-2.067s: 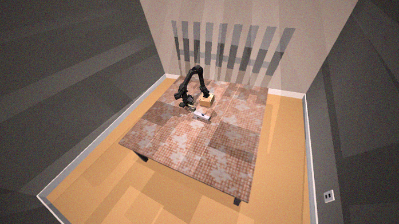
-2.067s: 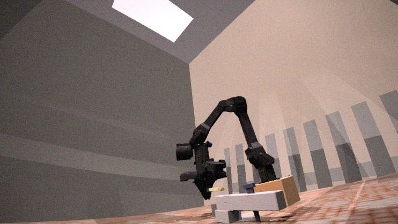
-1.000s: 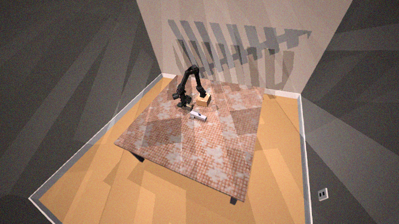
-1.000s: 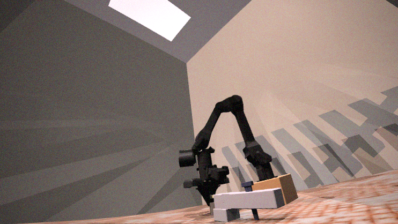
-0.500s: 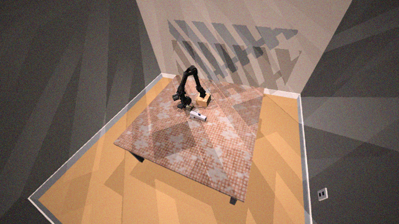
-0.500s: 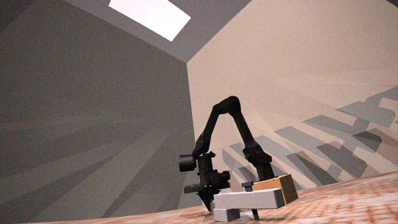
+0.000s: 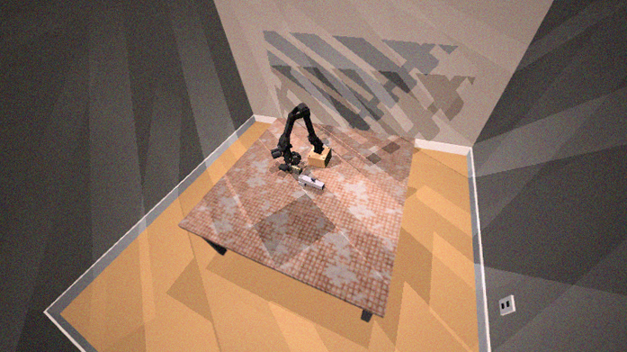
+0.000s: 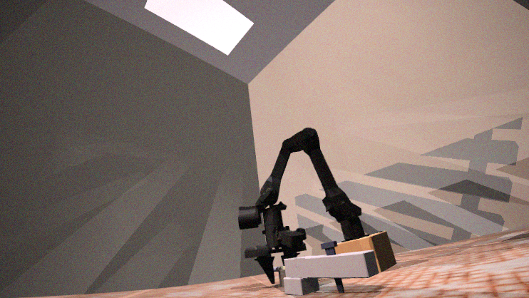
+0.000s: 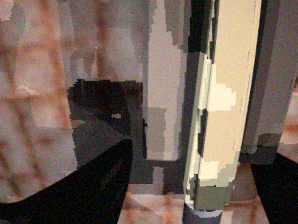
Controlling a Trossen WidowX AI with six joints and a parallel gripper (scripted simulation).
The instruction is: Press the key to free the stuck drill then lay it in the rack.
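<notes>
My gripper tip is now 4 cm to the right of the drill and 3 cm below it. The rest, counted from my gripper tip: dark key 25 cm to the left, 6 cm ahead, 4 cm above; then dark block 5 cm to the left, 1 cm above; then grey block 22 cm to the left, 7 cm ahead, 3 cm above.
</notes>
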